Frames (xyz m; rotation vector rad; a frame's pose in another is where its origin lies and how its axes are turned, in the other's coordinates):
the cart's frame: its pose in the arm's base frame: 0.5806 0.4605 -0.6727 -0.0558 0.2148 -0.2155
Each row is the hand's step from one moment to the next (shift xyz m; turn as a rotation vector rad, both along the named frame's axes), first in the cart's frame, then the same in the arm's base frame.
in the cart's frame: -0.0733 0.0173 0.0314 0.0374 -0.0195 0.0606
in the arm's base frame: -0.0595 0.0339 0.0443 0.0448 -0.0252 0.0530
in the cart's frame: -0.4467 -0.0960 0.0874 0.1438 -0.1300 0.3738
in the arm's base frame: -0.4270 0.0065 0.1845 0.1916 -0.1462 0.3453
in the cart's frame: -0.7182 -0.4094 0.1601 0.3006 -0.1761 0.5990
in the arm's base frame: -0.7348 -0.2376 0.3356 0.3807 -0.2182 0.5363
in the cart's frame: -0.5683 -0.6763 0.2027 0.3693 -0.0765 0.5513
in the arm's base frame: -0.6376 -0.5293 0.3672 0.4564 -0.1375 0.4679
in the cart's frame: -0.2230 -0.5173 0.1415 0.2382 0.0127 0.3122
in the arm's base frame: -0.2886 -0.4514 0.2241 0.2977 -0.0296 0.2547
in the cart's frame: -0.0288 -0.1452 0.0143 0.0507 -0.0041 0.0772
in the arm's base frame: -0.0543 -0.1349 0.0312 0.0643 -0.0126 0.0652
